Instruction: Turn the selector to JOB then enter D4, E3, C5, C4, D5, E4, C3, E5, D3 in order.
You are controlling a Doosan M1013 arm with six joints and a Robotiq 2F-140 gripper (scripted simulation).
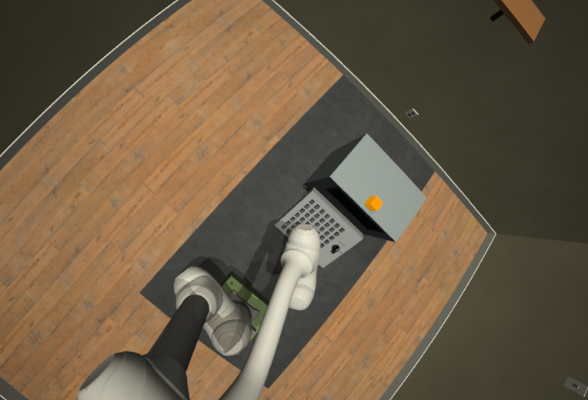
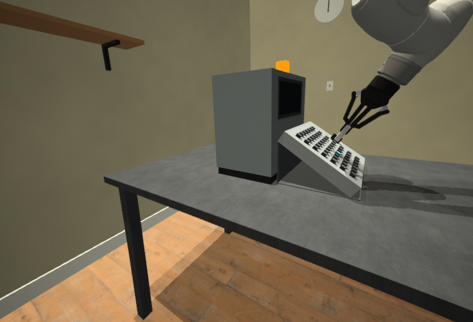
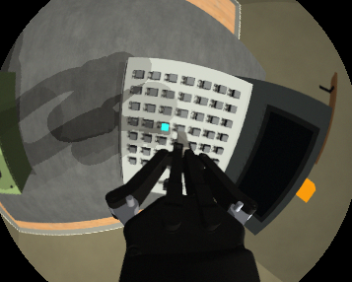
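My hand is 4 cm short of the black selector knob, 15 cm to the left of it and 4 cm above it. Round my hand: keypad (6 cm ahead, 4 cm to the right, 9 cm below); then key E4 (1 cm ahead, 1 cm to the left, 8 cm below).
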